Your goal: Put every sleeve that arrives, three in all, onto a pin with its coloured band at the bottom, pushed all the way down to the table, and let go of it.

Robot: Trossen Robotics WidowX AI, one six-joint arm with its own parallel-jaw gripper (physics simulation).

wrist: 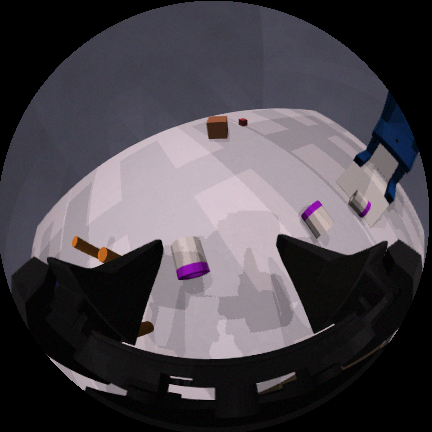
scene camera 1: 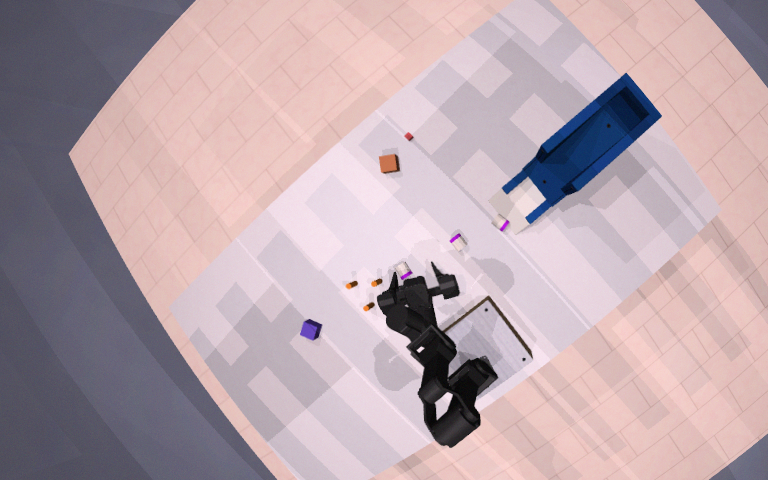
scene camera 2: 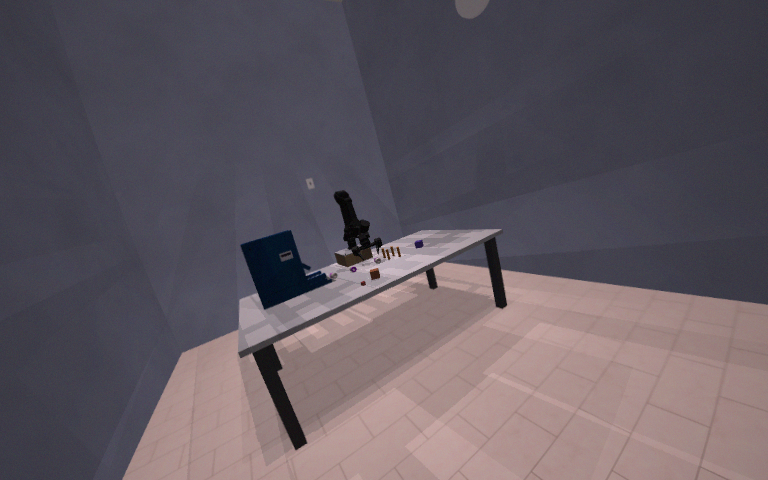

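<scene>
My gripper (scene camera 1: pixel 414 268) (wrist: pixel 220 243) is open and empty. A whitish sleeve (scene camera 1: pixel 403 269) (wrist: pixel 189 254) with a purple band appears to lie on its side, apart from both fingers and nearer the left one in the wrist view; its band end faces the gripper. A second sleeve (scene camera 1: pixel 459 243) (wrist: pixel 319 220) (scene camera 2: pixel 353 269) lies on its side further right. A third sleeve (scene camera 1: pixel 500 223) (wrist: pixel 359 202) (scene camera 2: pixel 333 275) lies at the pale plate by the blue chute. Several upright orange pins stand left of the gripper, among them one pin (scene camera 1: pixel 351 284) and another (scene camera 1: pixel 376 282); those visible are bare.
The blue chute (scene camera 1: pixel 589 150) (scene camera 2: pixel 277 271) (wrist: pixel 397 137) stands at the right. An orange cube (scene camera 1: pixel 388 163) (wrist: pixel 217 128) and a small red cube (scene camera 1: pixel 408 136) (wrist: pixel 243 122) lie beyond the sleeves. A purple cube (scene camera 1: pixel 310 329) (scene camera 2: pixel 418 243) lies past the pins. A brown-edged box (scene camera 1: pixel 510 327) (scene camera 2: pixel 346 259) is beside the arm.
</scene>
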